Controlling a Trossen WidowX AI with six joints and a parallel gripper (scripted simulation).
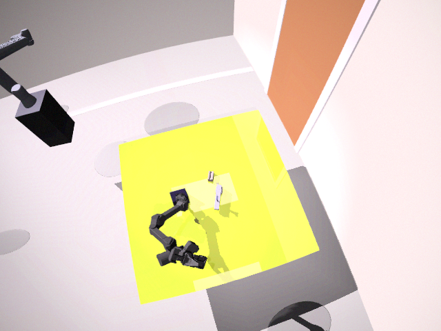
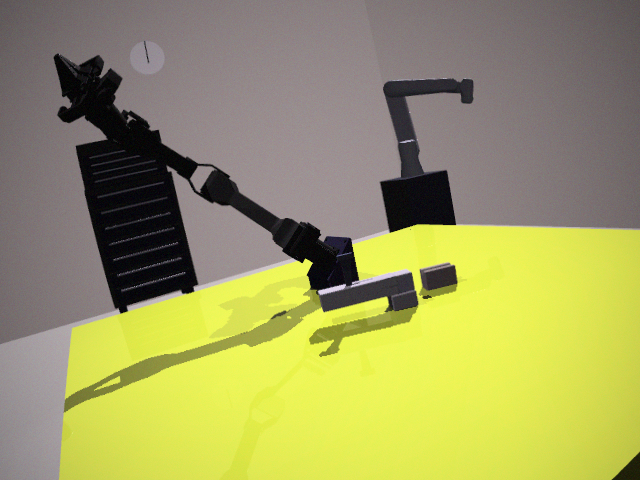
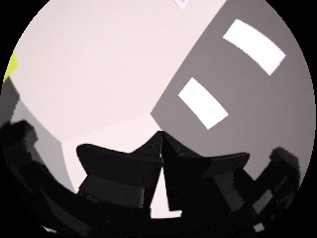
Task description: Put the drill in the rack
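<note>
Now: gripper tip 53 cm above the dark key, 44 cm to the right of it and 15 cm short of it. From my gripper tip the other things lie so: pale grey block: 58 cm below, 47 cm to the left, 16 cm ahead; dark rack: 66 cm to the left, 60 cm below, 13 cm ahead.
</note>
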